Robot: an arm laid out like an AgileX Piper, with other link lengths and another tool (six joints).
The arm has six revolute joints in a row. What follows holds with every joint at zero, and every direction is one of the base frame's.
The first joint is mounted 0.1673 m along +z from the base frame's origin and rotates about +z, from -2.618 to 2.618 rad.
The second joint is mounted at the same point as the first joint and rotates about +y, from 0 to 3.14 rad.
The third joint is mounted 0.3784 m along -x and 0.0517 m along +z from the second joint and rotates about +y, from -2.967 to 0 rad.
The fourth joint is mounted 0.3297 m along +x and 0.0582 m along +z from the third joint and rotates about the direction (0.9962, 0, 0.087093), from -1.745 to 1.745 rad.
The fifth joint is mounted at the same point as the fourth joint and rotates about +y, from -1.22 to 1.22 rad.
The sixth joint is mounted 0.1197 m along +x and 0.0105 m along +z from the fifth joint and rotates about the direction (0.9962, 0, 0.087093), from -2.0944 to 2.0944 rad.
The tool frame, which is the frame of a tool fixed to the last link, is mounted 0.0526 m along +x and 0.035 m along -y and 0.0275 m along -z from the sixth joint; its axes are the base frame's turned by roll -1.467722, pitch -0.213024 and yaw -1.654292 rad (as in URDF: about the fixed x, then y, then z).
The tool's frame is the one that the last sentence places.
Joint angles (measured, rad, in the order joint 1, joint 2, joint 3, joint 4, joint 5, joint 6), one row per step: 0.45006 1.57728 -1.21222 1.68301 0.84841 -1.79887; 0.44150 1.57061 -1.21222 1.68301 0.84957 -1.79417; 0.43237 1.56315 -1.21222 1.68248 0.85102 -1.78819; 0.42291 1.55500 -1.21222 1.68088 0.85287 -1.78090; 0.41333 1.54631 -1.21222 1.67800 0.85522 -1.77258; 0.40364 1.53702 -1.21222 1.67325 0.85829 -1.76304; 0.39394 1.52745 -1.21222 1.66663 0.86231 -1.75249; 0.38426 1.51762 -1.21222 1.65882 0.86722 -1.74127; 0.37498 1.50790 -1.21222 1.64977 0.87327 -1.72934; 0.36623 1.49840 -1.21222 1.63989 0.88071 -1.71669; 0.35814 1.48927 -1.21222 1.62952 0.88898 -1.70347
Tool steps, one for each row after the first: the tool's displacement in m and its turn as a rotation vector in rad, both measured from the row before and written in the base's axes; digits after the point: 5 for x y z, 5 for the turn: 0.00077 -0.00424 0.00334 0.00450 -0.00150 -0.00791; 0.00060 -0.00455 0.00365 0.00479 -0.00125 -0.00816; 0.00033 -0.00474 0.00385 0.00459 -0.00110 -0.00792; 0.00002 -0.00482 0.00396 0.00407 -0.00115 -0.00730; -0.00036 -0.00489 0.00403 0.00314 -0.00130 -0.00635; -0.00072 -0.00485 0.00394 0.00203 -0.00132 -0.00510; -0.00105 -0.00480 0.00391 0.00136 -0.00137 -0.00403; -0.00142 -0.00451 0.00368 0.00052 -0.00101 -0.00236; -0.00182 -0.00414 0.00344 0.00003 -0.00037 -0.00042; -0.00210 -0.00374 0.00315 -0.00042 0.00043 0.00103
